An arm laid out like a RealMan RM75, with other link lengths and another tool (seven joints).
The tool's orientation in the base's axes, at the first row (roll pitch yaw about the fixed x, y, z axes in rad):
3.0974 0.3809 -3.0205
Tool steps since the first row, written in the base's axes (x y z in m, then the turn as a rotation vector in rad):
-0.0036 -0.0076 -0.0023 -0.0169 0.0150 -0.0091
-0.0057 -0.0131 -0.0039 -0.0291 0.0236 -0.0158
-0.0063 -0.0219 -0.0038 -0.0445 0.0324 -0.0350
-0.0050 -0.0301 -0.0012 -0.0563 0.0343 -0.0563
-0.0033 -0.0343 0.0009 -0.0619 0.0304 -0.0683
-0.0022 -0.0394 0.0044 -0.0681 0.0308 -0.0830
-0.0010 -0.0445 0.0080 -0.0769 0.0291 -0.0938
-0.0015 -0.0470 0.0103 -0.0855 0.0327 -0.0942
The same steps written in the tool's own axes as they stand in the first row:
0.0050 -0.0071 0.0002 0.0173 0.0168 0.0036
0.0082 -0.0123 0.0004 0.0300 0.0267 0.0062
0.0097 -0.0210 -0.0007 0.0504 0.0367 0.0192
0.0084 -0.0292 -0.0034 0.0690 0.0394 0.0348
0.0066 -0.0335 -0.0051 0.0790 0.0358 0.0435
0.0048 -0.0385 -0.0084 0.0902 0.0364 0.0550
0.0029 -0.0436 -0.0117 0.1025 0.0355 0.0616
0.0028 -0.0459 -0.0143 0.1101 0.0402 0.0592

